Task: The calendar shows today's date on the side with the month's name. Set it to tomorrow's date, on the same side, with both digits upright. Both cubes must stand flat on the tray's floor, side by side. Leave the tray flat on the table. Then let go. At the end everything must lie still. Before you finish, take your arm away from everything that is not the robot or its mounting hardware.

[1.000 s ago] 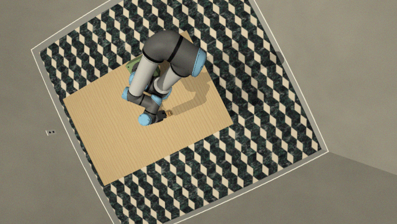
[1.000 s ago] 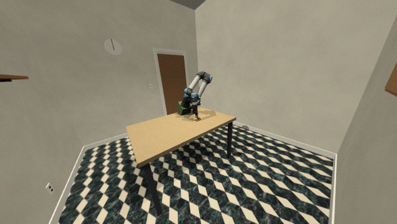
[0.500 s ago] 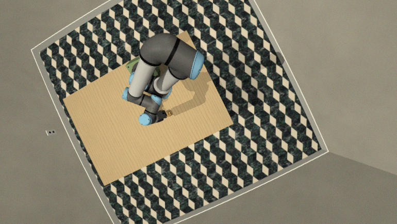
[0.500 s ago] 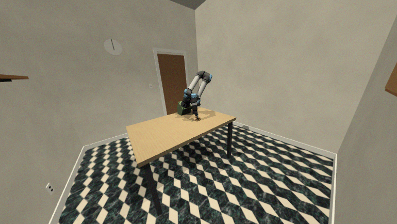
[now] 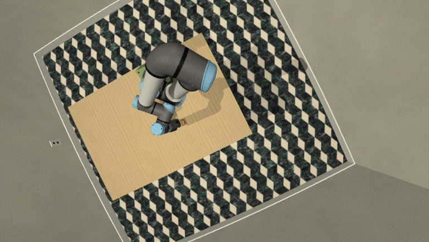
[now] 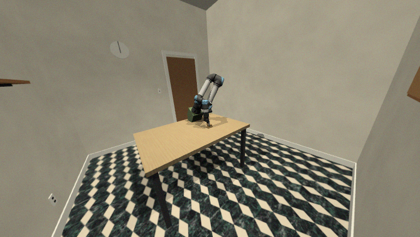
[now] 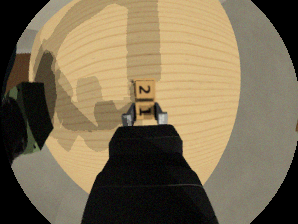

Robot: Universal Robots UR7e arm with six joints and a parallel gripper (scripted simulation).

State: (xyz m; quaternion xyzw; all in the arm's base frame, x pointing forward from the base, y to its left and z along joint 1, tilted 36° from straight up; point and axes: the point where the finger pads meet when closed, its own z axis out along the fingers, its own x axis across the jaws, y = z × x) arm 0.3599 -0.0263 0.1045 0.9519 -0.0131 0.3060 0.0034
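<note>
Right now the wooden tray is 20 mm to the left of my hand and 50 mm below it. Round my hand: wooden cube: 10 mm below.
</note>
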